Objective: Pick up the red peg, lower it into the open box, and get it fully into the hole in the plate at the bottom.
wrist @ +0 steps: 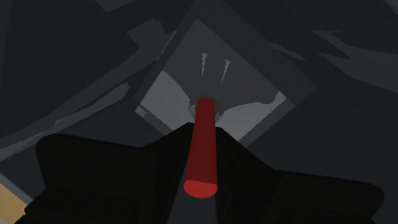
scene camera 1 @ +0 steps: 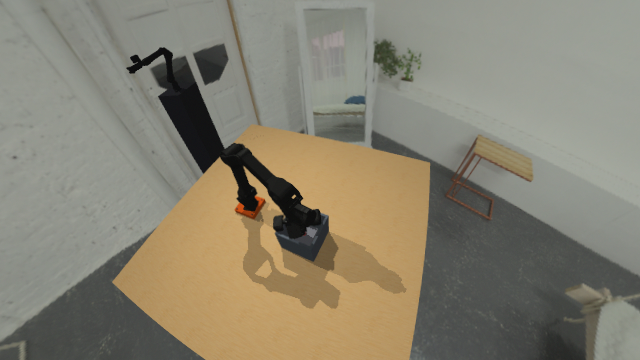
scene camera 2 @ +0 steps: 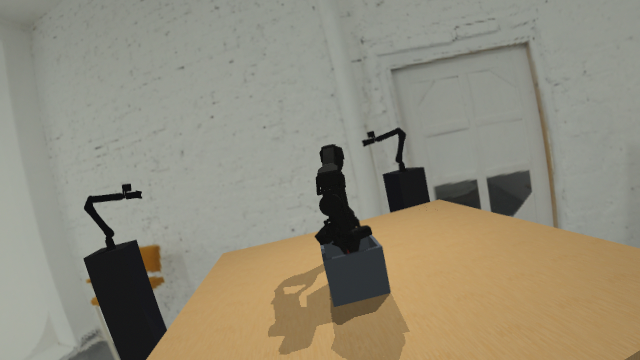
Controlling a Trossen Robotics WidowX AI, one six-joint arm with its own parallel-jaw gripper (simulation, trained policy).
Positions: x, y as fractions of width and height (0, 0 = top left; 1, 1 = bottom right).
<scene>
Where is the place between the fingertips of my gripper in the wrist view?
0.51, 0.59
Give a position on a dark grey box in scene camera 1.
At 0.49, 0.70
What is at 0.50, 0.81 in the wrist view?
A red peg.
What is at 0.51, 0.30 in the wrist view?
A plate.
</scene>
